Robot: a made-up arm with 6 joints. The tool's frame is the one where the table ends. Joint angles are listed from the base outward.
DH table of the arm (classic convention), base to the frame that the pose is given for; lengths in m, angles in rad. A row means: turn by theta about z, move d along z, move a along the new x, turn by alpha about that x. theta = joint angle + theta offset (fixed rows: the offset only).
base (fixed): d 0; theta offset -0.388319; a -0.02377; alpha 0
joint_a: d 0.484; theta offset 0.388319; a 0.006; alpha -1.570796
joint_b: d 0; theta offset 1.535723; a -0.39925; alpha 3.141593
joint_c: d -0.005; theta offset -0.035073; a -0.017; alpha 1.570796
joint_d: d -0.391; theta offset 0; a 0.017; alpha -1.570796
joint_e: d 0.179; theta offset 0; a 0.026; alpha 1.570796
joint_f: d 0.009; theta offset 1.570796; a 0; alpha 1.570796
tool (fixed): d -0.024; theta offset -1.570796; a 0; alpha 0
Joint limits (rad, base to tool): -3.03..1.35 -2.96..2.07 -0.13..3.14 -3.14..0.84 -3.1..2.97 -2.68..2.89
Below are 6 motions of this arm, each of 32 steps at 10 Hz.
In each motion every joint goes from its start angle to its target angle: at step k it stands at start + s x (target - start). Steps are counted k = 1, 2, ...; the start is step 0. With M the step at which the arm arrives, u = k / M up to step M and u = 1 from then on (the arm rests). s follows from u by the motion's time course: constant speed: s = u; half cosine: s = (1 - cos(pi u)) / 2; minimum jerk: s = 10 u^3 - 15 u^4 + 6 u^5.
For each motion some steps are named. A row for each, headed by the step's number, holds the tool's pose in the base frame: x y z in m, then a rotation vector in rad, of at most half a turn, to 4 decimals.
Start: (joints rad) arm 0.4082 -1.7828 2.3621 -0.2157 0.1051 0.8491
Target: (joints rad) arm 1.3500 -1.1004 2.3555 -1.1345 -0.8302 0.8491
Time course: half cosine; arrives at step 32
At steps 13, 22, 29, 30, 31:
13: -0.4780 -0.5724 0.2840 0.5296 0.6775 -2.3093
22: -0.2749 -0.7226 0.5363 0.0476 0.0851 -2.4852
29: -0.1545 -0.7404 0.6530 -0.0305 -0.2470 -2.5063
30: -0.1473 -0.7403 0.6597 -0.0316 -0.2668 -2.5066
31: -0.1430 -0.7401 0.6638 -0.0321 -0.2787 -2.5068

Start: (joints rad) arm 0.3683 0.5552 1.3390 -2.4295 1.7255 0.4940
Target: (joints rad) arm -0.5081 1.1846 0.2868 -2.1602 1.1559 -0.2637
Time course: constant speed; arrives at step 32
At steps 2, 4, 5, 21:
2: 0.4788 0.3267 1.0118 -0.8357 0.9881 -0.2134
4: 0.5266 0.3063 0.9619 -0.8278 1.0596 -0.2744
5: 0.5483 0.2940 0.9360 -0.8236 1.0950 -0.3038
21: 0.6570 0.0078 0.4986 -0.7054 1.6457 -0.6417

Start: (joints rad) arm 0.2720 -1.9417 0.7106 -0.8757 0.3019 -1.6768
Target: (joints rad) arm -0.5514 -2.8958 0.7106 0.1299 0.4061 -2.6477
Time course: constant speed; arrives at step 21
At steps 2, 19, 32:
2: -0.6338 -0.2175 0.5934 0.4827 -2.6776 -0.8565
19: -0.5531 0.0681 -0.0069 0.2545 2.2172 0.4820
32: -0.5025 0.0791 -0.0670 0.3277 2.1015 0.3979

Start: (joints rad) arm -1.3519 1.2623 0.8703 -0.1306 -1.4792 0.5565
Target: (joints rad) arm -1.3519 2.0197 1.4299 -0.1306 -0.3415 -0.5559
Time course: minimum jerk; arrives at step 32
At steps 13, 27, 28, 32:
13: -0.0236 -0.7513 0.3380 -1.5201 0.9385 1.3662
27: -0.0523 -0.6926 0.0999 -1.3890 1.5025 0.3941
28: -0.0531 -0.6902 0.0950 -1.3857 1.5070 0.3707
32: -0.0541 -0.6874 0.0892 -1.3817 1.5120 0.3432

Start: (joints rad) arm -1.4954 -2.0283 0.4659 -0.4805 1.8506 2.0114
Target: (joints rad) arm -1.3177 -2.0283 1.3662 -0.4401 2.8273 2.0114
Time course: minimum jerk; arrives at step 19
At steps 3, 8, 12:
3: -0.2023 0.6512 0.5997 1.4866 1.1093 -2.2399
8: -0.2556 0.7140 0.4859 1.2251 0.4858 -2.0497
12: -0.3158 0.7287 0.3328 0.8662 -0.1252 -1.6965

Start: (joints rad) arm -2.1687 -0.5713 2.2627 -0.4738 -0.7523 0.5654
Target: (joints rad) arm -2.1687 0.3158 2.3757 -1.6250 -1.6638 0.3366
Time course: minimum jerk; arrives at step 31
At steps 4, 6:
4: 0.1788 0.5424 1.0068 0.4590 -0.8710 0.4932
6: 0.1718 0.5258 1.0279 0.5315 -0.8845 0.4644

